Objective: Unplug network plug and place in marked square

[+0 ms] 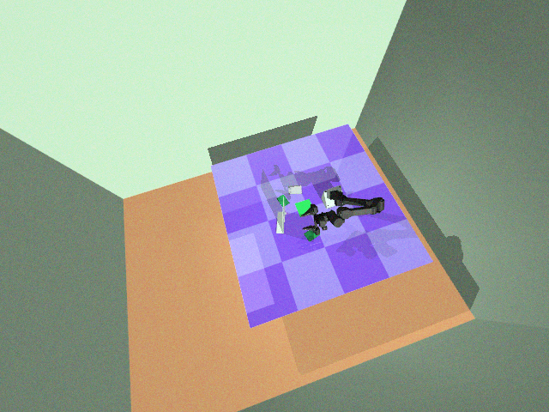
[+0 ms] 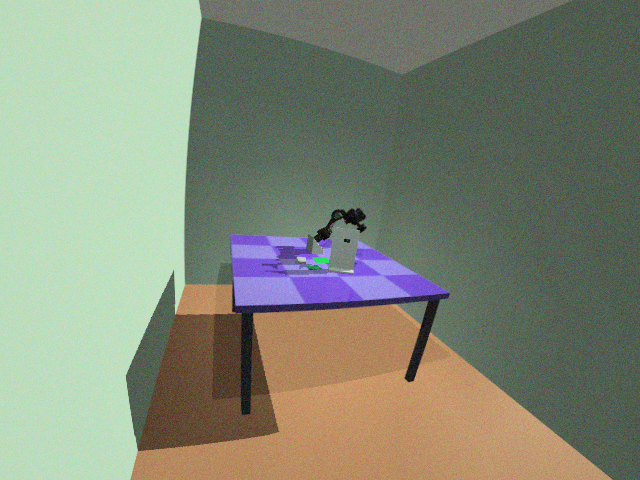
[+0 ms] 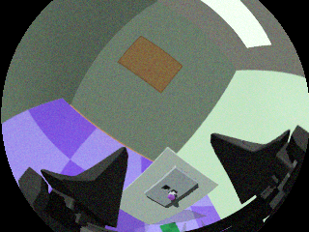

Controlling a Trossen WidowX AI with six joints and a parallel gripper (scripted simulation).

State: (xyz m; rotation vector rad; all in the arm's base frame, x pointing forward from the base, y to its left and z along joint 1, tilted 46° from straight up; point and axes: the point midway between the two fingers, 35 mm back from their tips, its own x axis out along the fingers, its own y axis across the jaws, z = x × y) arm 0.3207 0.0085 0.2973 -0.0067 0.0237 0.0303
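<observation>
Right now the network plug is 7 cm ahead of my gripper tip, 13 cm to the right of it and 12 cm below it. Round my gripper tip: grey upright panel: 9 cm ahead, 13 cm to the right, 20 cm below.
</observation>
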